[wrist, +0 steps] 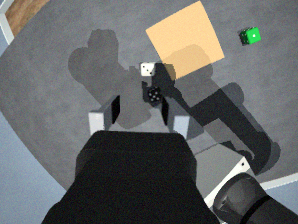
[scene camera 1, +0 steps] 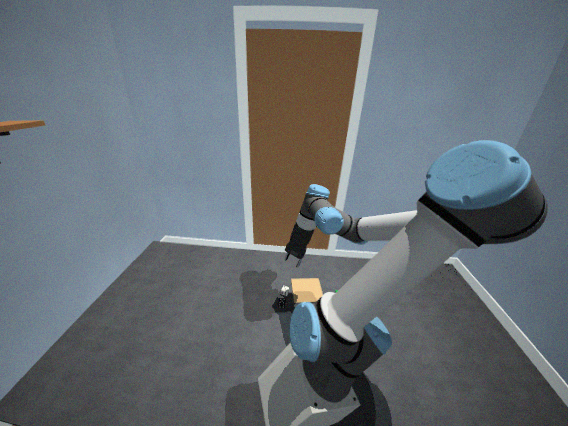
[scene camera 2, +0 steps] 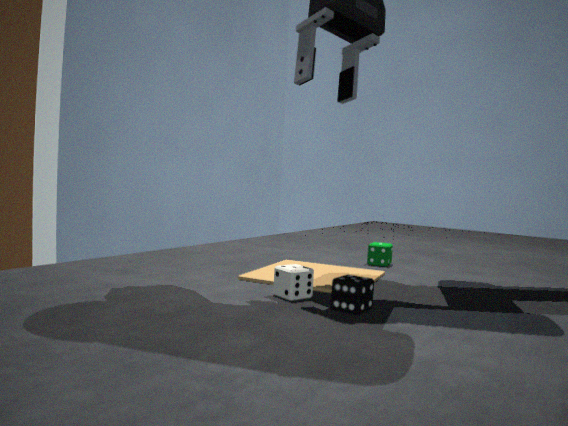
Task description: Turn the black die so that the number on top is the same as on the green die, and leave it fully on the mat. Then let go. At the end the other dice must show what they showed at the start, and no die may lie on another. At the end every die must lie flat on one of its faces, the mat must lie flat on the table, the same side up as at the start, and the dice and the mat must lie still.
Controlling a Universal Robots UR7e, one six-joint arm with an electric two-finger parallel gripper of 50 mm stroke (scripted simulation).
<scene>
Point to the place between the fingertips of the gripper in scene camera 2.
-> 325,91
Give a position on a mat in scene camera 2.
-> At 323,274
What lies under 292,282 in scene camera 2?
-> A white die.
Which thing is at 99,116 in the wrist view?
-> The gripper.
</scene>
